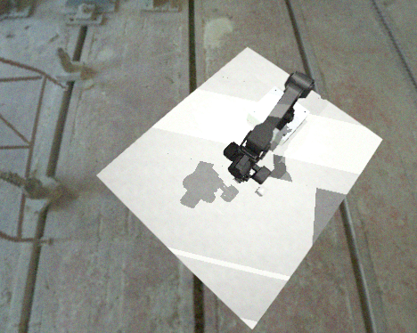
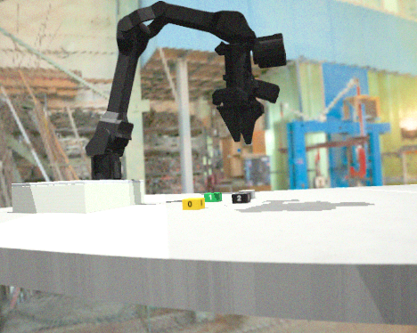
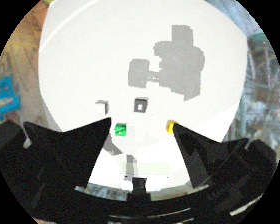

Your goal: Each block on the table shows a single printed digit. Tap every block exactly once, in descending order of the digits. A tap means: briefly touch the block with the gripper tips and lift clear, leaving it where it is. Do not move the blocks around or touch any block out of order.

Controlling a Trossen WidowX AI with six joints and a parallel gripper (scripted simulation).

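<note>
Now: gripper tip 120 mm above the black block and 10 mm past it. Also, from my gripper tip: yellow block 120 mm below, 110 mm to the right, 70 mm behind; green block 120 mm below, 90 mm behind, 50 mm to the left.
</note>
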